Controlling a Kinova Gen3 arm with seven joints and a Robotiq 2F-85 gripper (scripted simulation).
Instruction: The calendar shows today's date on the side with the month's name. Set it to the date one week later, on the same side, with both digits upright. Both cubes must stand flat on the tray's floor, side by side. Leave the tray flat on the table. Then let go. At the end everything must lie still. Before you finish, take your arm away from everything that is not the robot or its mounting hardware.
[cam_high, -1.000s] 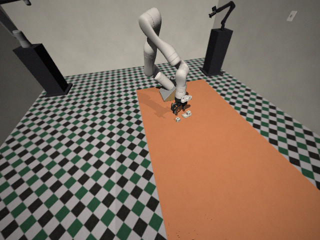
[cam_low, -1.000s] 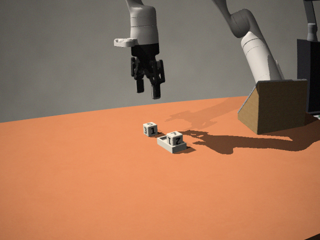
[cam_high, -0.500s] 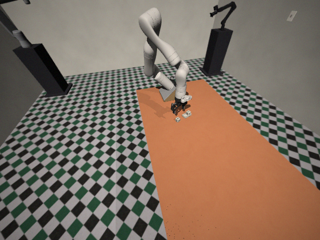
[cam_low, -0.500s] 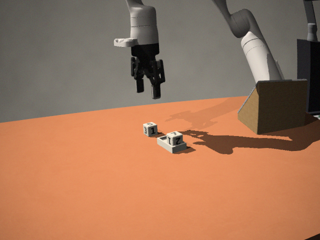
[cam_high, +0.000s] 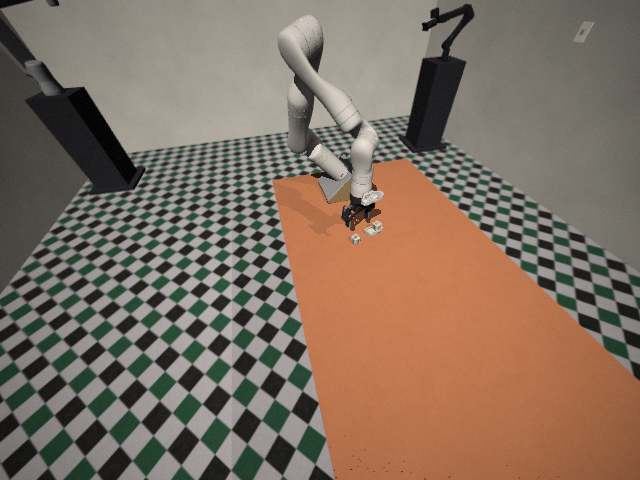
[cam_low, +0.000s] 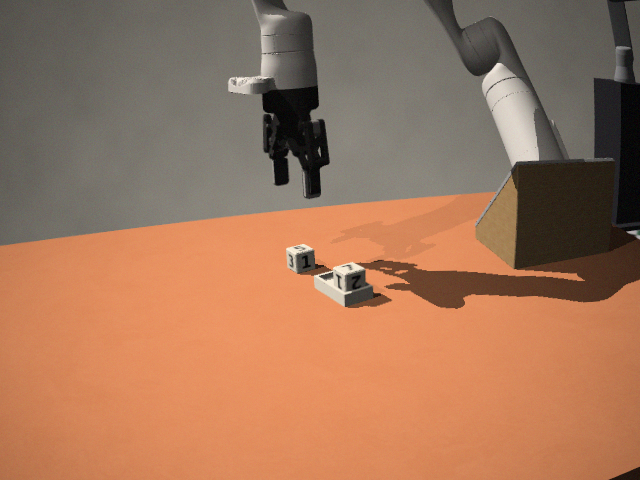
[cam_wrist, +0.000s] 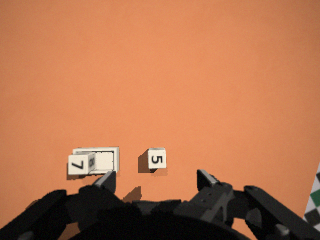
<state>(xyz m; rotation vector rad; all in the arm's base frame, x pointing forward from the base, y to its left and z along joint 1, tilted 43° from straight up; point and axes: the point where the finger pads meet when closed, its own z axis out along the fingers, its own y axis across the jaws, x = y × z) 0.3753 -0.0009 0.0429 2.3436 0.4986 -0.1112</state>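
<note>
My gripper is now 110 mm to the right of the cube, 90 mm above it and 50 mm past it. Also, from my hand: white calendar tray 110 mm below, 100 mm to the left, 50 mm behind.
</note>
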